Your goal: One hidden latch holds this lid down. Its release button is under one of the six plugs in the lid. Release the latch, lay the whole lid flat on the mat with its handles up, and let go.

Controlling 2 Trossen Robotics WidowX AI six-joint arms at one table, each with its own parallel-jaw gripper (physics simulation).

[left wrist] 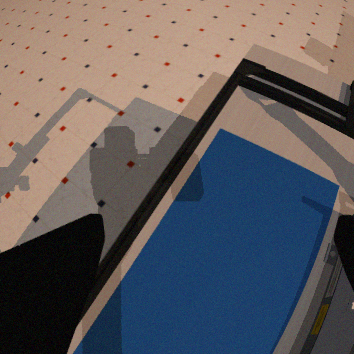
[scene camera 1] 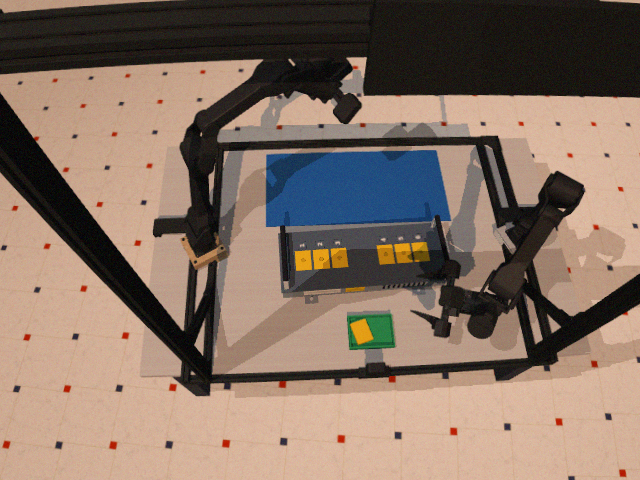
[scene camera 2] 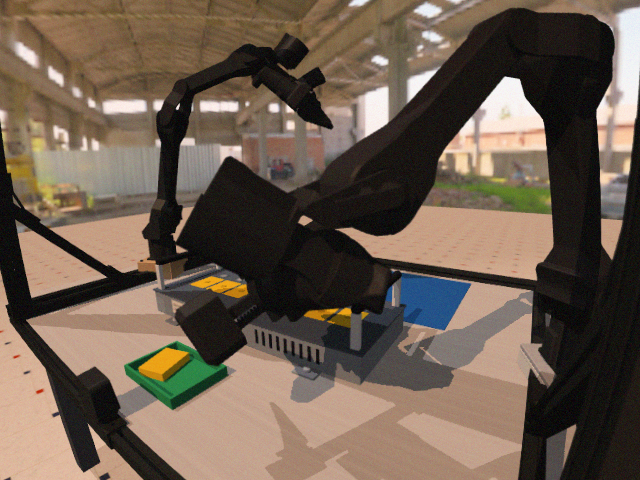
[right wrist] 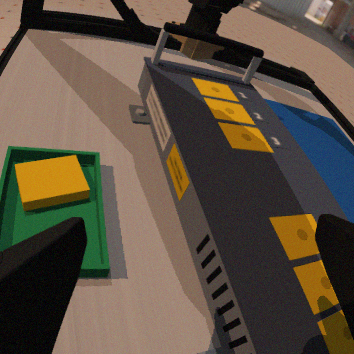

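Seen in the pictures: left gripper, fingertip midpoint: point(left wrist: 225, 229) point(scene camera 1: 351, 96) point(scene camera 2: 331, 126); right gripper, fingertip midpoint: point(scene camera 1: 413, 293) point(scene camera 2: 245, 291) point(right wrist: 203, 229); left arm's base at its link origin: point(scene camera 1: 202, 244) point(scene camera 2: 162, 257); right arm's base at its link origin: point(scene camera 1: 519, 236).
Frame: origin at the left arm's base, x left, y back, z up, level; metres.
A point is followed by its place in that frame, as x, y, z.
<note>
The dark grey lid point(scene camera 1: 361, 266) {-0.289, -0.344, 0.002} point(right wrist: 235, 200) {-0.326, -0.361, 0.002} lies level on its box, handles up. Six yellow plugs sit flush in it; plug 1 point(scene camera 1: 303, 260) {-0.191, -0.217, 0.003} and plug 4 point(scene camera 1: 385, 254) {-0.293, -0.422, 0.002} start the two groups of three. Its left handle point(scene camera 1: 284, 253) {-0.173, -0.171, 0.063} and right handle point(scene camera 1: 443, 240) {-0.361, -0.557, 0.064} stand up at the ends. The blue mat point(scene camera 1: 356, 186) {-0.038, -0.499, -0.045} point(left wrist: 225, 250) {-0.051, -0.558, -0.045} point(right wrist: 315, 135) {0.041, -0.332, -0.045} lies behind the box. My left gripper point(scene camera 2: 328, 125) {-0.002, -0.470, 0.327} point(left wrist: 225, 229) {-0.002, -0.470, 0.327} is open, high beyond the mat. My right gripper point(scene camera 1: 421, 294) {-0.446, -0.387, 0.085} point(right wrist: 203, 229) {-0.446, -0.387, 0.085} is open above the box's front right end; in scene camera 2 its fingertips are hidden. The latch and its button do not show.
A green tray point(scene camera 1: 391, 338) {-0.491, -0.310, -0.042} point(right wrist: 102, 215) {-0.415, -0.306, -0.030} in front of the box holds a yellow block point(scene camera 1: 361, 331) {-0.436, -0.249, -0.030} point(scene camera 2: 164, 363) {-0.444, -0.255, -0.030} point(right wrist: 52, 181) {-0.436, -0.257, -0.030}. A black frame point(scene camera 1: 289, 376) {-0.434, -0.027, -0.053} surrounds the table. My right arm crosses over the box in scene camera 2. Small metal tabs stick out at the box's front foot.
</note>
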